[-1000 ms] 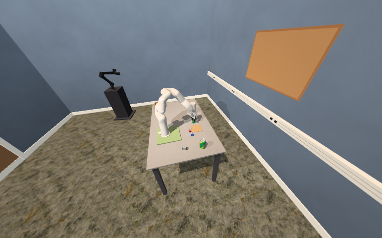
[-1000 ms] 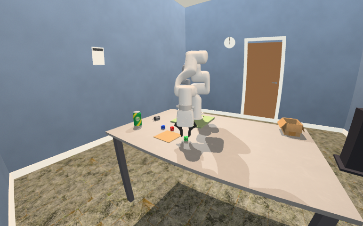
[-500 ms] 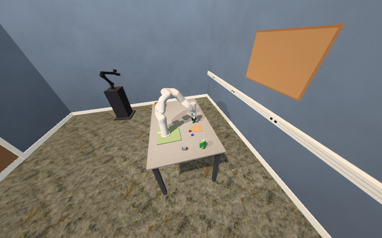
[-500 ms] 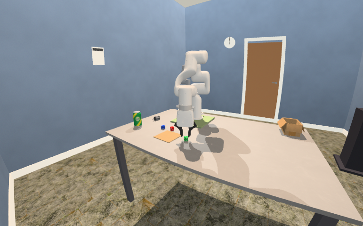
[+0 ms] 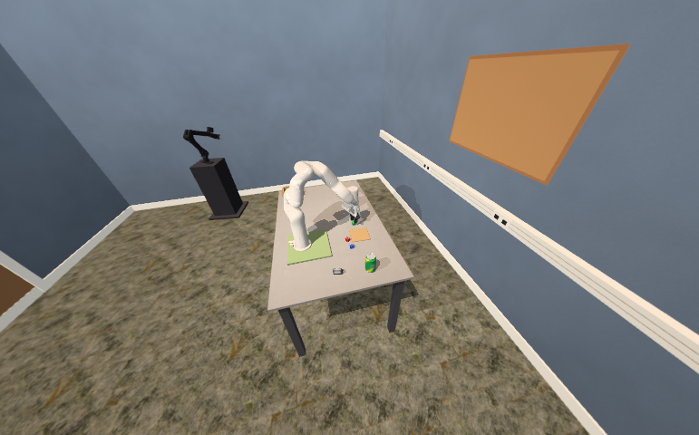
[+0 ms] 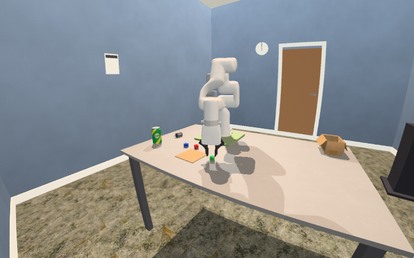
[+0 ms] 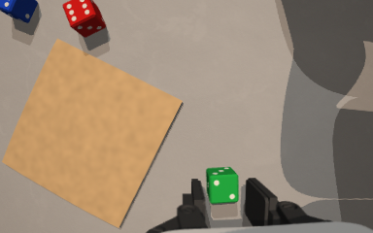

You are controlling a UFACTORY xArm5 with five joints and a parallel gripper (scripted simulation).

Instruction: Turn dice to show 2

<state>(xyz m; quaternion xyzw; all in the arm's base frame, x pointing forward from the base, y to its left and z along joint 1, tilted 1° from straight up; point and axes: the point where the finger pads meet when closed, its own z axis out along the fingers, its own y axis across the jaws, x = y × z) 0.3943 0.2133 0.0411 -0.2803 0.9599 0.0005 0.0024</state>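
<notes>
Now: hand 40 mm above the green die. Round my hand: blue die: 260 mm to the right, 40 mm below, 40 mm behind; then red die: 190 mm to the right, 70 mm behind, 40 mm below; then mat: 130 mm to the right, 50 mm below, 30 mm ahead.
</notes>
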